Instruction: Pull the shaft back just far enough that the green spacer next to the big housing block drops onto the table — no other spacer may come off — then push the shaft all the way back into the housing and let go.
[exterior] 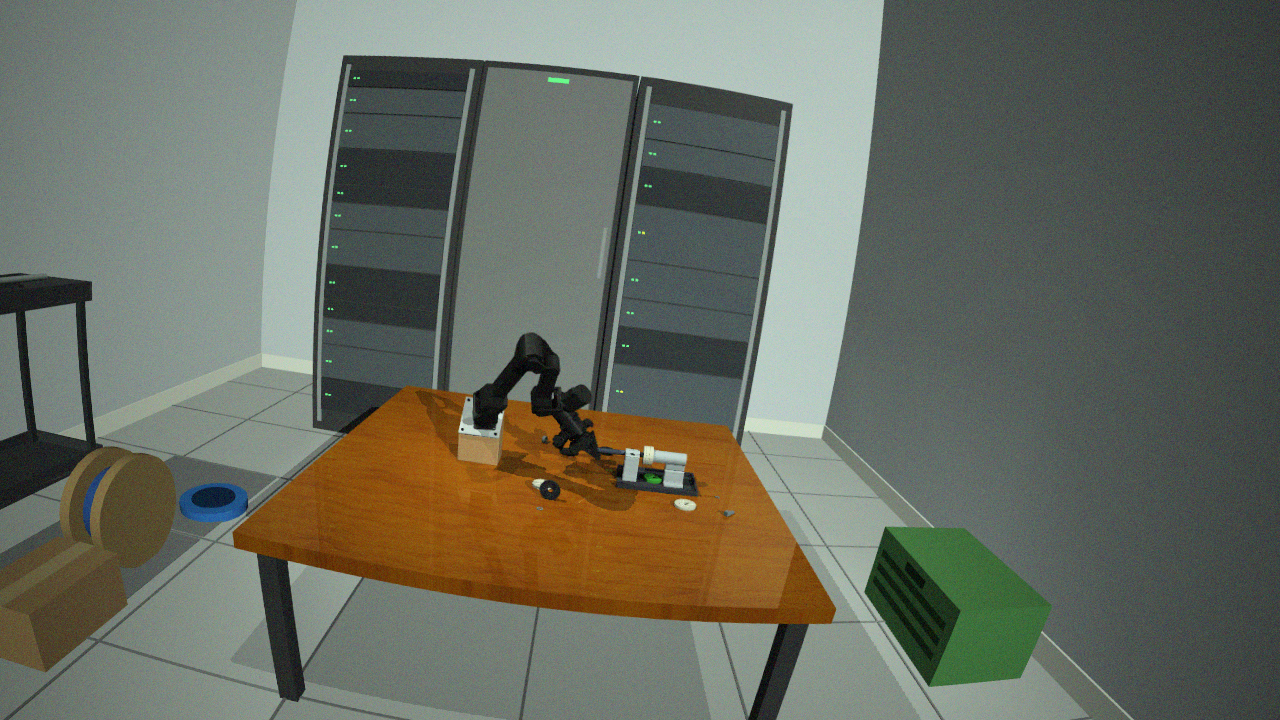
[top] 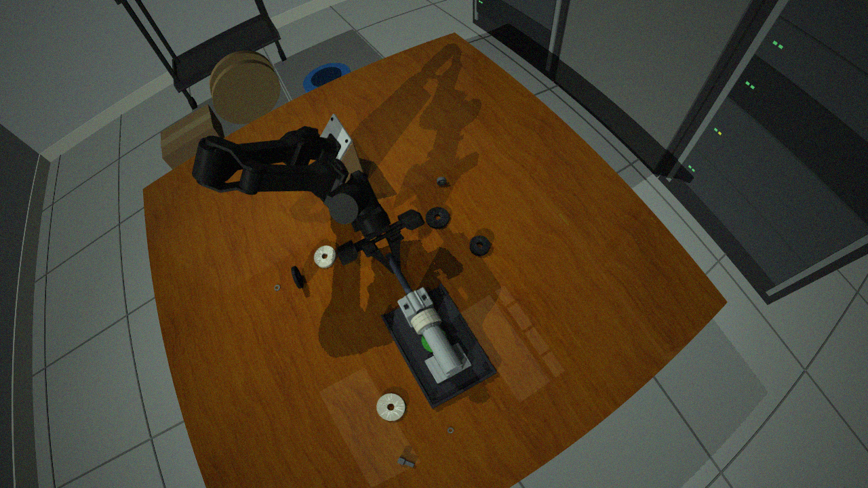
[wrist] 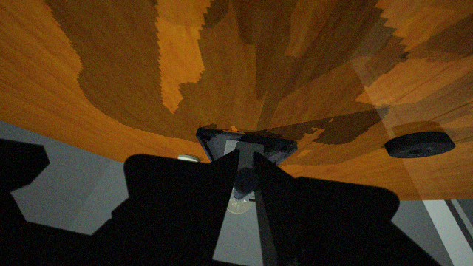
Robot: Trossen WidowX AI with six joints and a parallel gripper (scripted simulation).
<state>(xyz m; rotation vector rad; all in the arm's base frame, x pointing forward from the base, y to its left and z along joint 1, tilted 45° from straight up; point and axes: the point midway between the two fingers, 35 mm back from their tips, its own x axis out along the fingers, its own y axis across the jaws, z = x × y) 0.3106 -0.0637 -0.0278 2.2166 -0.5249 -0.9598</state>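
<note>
Right now the dark shaft is 60 mm ahead of my gripper tip, 30 mm above it and 10 mm to the right of it. Also, from my gripper tip: green spacer 160 mm ahead, 40 mm below, 20 mm to the right; then cream spacer 130 mm ahead, 30 mm above, 10 mm to the right; then nut 230 mm to the left, 160 mm behind, 40 mm below.
</note>
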